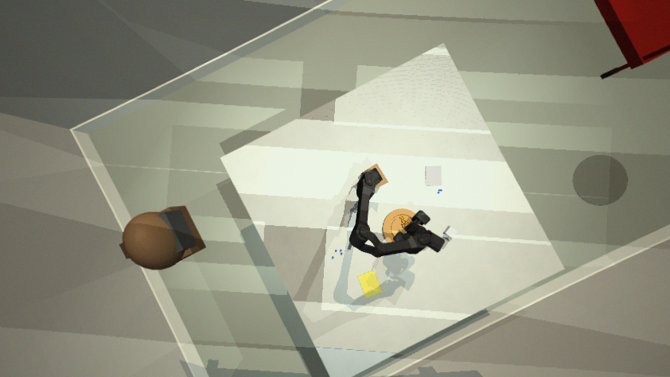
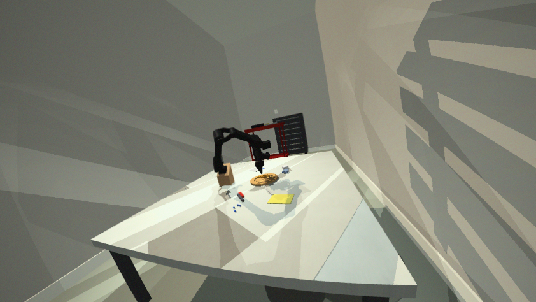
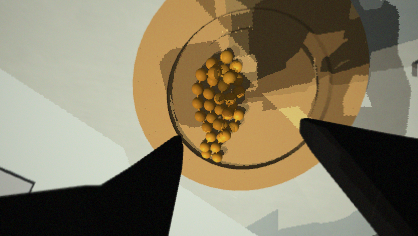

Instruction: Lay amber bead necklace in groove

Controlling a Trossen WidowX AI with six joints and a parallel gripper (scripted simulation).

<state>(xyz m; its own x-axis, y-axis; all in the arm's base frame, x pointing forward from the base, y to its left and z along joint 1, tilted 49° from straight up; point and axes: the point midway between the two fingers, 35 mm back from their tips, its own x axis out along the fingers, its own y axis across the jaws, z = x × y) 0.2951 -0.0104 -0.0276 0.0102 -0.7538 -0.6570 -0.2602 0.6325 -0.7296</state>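
Right now my gripper tip is 50 mm above the round bead board, 10 mm to the left of it and 10 mm short of it. From my gripper tip the other things lie so: light blue cube (160 mm ahead, 90 mm to the left, 50 mm below); red-handled tool (250 mm to the right, 80 mm behind, 50 mm below); white cube (180 mm to the left, 150 mm ahead, 40 mm below).
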